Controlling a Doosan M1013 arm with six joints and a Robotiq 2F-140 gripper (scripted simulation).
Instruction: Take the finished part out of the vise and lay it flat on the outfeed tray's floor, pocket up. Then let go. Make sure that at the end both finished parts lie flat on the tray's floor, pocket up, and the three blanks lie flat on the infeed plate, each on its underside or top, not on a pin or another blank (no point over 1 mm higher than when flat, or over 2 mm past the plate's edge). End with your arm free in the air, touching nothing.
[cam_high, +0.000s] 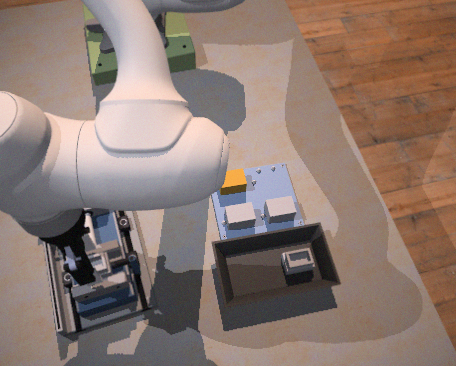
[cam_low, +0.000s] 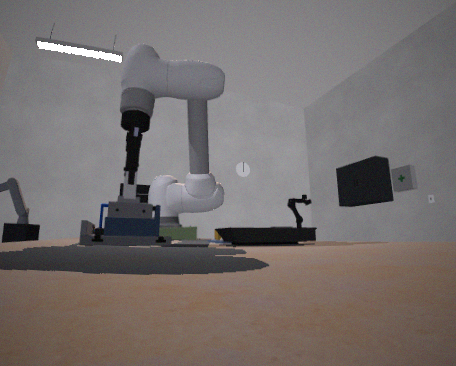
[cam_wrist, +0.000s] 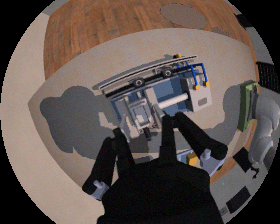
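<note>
Right now my hand is 6 cm past the vise, 1 cm to the left of it and 10 cm above it. The rest, counted from my hand: orange block 22 cm behind, 28 cm to the left, 11 cm below; then grey block 13 cm behind, 29 cm to the left, 11 cm below; then blue fixture plate 18 cm behind, 33 cm to the left, 13 cm below.
</note>
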